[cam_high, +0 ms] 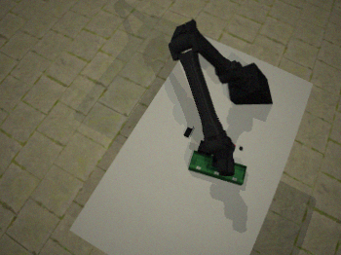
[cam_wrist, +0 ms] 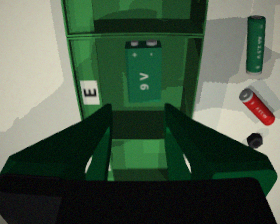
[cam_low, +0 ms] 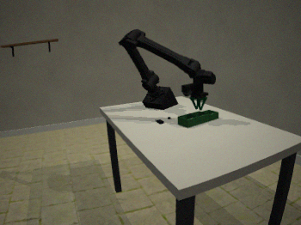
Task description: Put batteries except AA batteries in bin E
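The green bin is 60 mm below my hand. Round my hand: green cylindrical battery (90 mm behind, 40 mm to the right, 70 mm below); then green 9 V battery (10 mm to the right, 60 mm below); then red cylindrical battery (120 mm behind, 10 mm to the left, 70 mm below).
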